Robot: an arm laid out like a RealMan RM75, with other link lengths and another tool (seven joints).
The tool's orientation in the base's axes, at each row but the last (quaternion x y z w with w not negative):
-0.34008 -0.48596 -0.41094 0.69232
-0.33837 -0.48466 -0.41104 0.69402
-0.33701 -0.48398 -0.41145 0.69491
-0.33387 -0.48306 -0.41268 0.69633
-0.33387 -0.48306 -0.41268 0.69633
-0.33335 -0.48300 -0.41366 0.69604
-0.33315 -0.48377 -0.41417 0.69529
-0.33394 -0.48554 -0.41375 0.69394
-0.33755 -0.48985 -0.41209 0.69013
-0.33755 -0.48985 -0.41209 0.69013
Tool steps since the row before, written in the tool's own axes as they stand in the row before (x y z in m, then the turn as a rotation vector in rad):
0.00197 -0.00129 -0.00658 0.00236 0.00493 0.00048
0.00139 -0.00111 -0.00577 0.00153 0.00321 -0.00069
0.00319 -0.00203 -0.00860 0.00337 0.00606 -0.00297
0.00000 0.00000 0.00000 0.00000 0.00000 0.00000
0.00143 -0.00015 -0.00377 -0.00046 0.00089 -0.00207
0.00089 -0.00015 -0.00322 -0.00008 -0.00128 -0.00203
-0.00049 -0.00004 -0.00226 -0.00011 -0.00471 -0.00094
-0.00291 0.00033 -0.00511 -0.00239 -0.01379 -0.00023
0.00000 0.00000 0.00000 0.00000 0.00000 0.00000
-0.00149 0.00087 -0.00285 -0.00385 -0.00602 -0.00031
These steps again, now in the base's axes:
0.00180 -0.00675 0.00002 0.00469 0.00198 0.00204
0.00155 -0.00583 -0.00034 0.00345 0.00042 0.00102
0.00219 -0.00912 0.00056 0.00727 -0.00077 0.00187
0.00000 0.00000 0.00000 0.00000 0.00000 0.00000
0.00164 -0.00368 0.00020 0.00153 -0.00128 -0.00114
0.00131 -0.00307 -0.00015 -0.00036 -0.00229 -0.00063
0.00077 -0.00185 -0.00116 -0.00388 -0.00283 -0.00010
0.00179 -0.00355 -0.00435 -0.01274 -0.00559 -0.00149
0.00000 0.00000 0.00000 0.00000 0.00000 0.00000
0.00165 -0.00175 -0.00231 -0.00599 -0.00196 -0.00339

